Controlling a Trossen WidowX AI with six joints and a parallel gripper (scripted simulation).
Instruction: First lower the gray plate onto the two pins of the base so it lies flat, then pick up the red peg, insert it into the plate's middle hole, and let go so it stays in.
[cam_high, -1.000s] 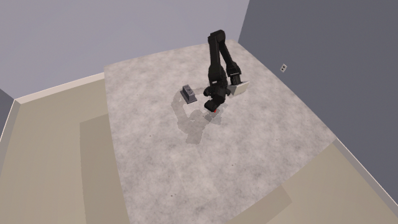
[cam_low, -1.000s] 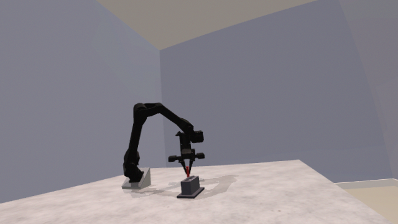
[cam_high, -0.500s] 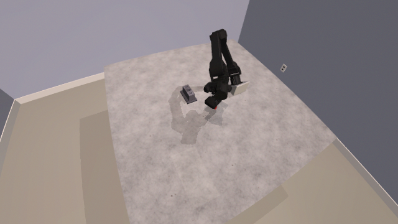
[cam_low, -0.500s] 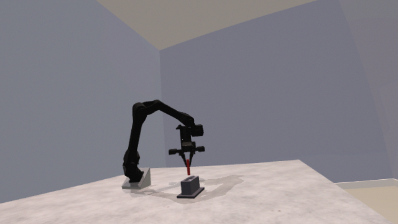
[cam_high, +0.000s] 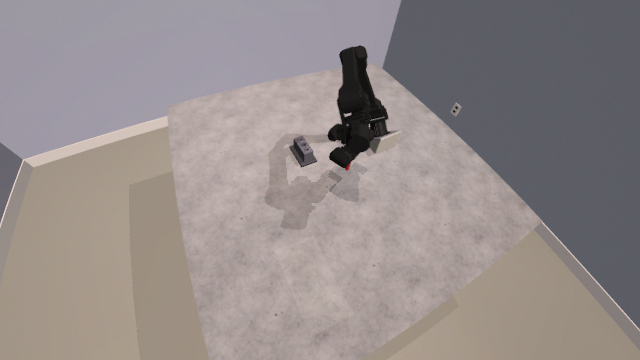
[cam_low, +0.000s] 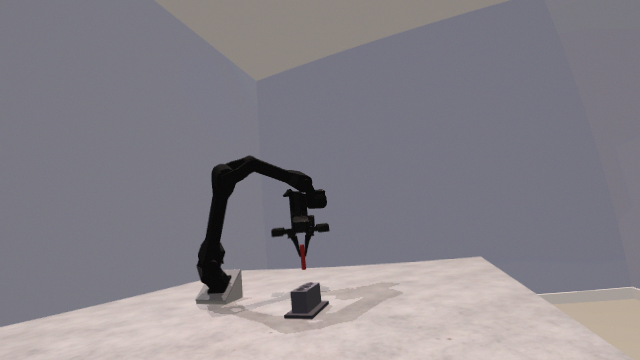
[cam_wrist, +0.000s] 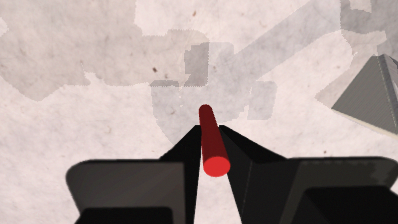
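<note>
Now: gripper tip 7 cm short of the gray plate, 19 cm to the left of it and 7 cm above it. Also, from my gripper tip: dark flat base (7 cm ahead, 19 cm to the right, 11 cm below); then red peg (right at my gripper tip).
</note>
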